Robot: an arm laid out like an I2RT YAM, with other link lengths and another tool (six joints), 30 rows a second.
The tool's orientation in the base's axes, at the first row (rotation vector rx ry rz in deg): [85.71, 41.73, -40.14]
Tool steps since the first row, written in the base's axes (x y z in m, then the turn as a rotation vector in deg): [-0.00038, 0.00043, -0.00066, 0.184, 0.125, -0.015]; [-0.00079, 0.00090, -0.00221, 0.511, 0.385, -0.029]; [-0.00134, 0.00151, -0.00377, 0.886, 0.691, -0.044]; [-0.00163, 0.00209, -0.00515, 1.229, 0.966, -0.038]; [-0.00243, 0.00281, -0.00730, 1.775, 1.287, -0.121]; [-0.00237, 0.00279, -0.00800, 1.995, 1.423, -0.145]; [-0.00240, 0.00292, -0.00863, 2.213, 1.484, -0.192]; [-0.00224, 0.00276, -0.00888, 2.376, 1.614, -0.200]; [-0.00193, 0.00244, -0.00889, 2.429, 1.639, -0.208]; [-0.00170, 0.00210, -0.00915, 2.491, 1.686, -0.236]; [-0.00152, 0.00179, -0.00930, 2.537, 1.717, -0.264]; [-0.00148, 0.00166, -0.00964, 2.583, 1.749, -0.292]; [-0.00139, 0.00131, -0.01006, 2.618, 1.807, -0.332]
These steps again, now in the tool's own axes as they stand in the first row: [0.00030, -0.00072, -0.00040, 0.129, 0.132, -0.125]; [0.00129, -0.00201, -0.00079, 0.350, 0.373, -0.385]; [0.00220, -0.00342, -0.00133, 0.602, 0.651, -0.692]; [0.00313, -0.00451, -0.00184, 0.818, 0.916, -0.968]; [0.00436, -0.00648, -0.00246, 1.229, 1.286, -1.287]; [0.00495, -0.00686, -0.00240, 1.388, 1.441, -1.422]; [0.00543, -0.00728, -0.00250, 1.561, 1.582, -1.482]; [0.00572, -0.00730, -0.00233, 1.672, 1.702, -1.612]; [0.00591, -0.00705, -0.00201, 1.712, 1.738, -1.637]; [0.00625, -0.00702, -0.00166, 1.773, 1.768, -1.683]; [0.00646, -0.00696, -0.00135, 1.825, 1.786, -1.713]; [0.00675, -0.00713, -0.00120, 1.876, 1.805, -1.743]; [0.00713, -0.00731, -0.00083, 1.931, 1.806, -1.800]
